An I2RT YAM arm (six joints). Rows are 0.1 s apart.
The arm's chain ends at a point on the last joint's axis. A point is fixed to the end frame.
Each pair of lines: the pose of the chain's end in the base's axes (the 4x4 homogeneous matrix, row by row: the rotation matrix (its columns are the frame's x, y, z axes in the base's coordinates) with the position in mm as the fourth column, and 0 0 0 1 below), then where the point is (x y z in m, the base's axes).
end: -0.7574 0.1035 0.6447 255.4; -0.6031 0.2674 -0.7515 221.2; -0.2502 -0.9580 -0.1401 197.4; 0 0 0 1
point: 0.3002 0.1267 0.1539
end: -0.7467 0.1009 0.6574 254.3; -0.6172 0.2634 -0.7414 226.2; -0.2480 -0.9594 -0.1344 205.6; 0 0 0 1
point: 0.3007 0.1322 0.1628
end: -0.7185 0.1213 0.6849 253.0; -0.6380 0.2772 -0.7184 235.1; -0.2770 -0.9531 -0.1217 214.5; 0 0 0 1
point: 0.3037 0.1431 0.1722
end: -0.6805 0.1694 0.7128 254.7; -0.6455 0.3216 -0.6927 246.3; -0.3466 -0.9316 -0.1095 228.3; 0 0 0 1
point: 0.3107 0.1577 0.1853
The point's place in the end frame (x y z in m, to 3 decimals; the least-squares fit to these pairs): 0.034 0.021 0.106
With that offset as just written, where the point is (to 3 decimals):
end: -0.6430 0.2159 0.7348 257.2; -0.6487 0.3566 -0.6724 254.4; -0.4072 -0.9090 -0.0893 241.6; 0 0 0 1
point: 0.318 0.169 0.199
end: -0.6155 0.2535 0.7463 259.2; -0.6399 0.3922 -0.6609 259.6; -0.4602 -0.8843 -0.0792 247.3; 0 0 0 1
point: 0.323 0.176 0.205
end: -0.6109 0.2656 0.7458 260.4; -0.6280 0.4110 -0.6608 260.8; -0.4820 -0.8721 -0.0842 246.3; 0 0 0 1
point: 0.324 0.178 0.203
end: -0.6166 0.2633 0.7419 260.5; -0.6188 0.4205 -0.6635 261.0; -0.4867 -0.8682 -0.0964 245.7; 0 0 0 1
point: 0.324 0.178 0.201
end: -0.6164 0.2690 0.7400 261.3; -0.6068 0.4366 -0.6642 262.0; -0.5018 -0.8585 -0.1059 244.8; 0 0 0 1
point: 0.324 0.180 0.198
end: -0.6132 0.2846 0.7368 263.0; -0.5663 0.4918 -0.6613 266.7; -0.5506 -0.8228 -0.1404 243.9; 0 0 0 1
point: 0.326 0.188 0.193
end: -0.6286 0.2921 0.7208 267.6; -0.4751 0.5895 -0.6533 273.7; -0.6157 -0.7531 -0.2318 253.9; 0 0 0 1
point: 0.329 0.201 0.193
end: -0.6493 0.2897 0.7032 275.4; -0.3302 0.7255 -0.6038 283.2; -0.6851 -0.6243 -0.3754 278.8; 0 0 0 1
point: 0.334 0.223 0.203
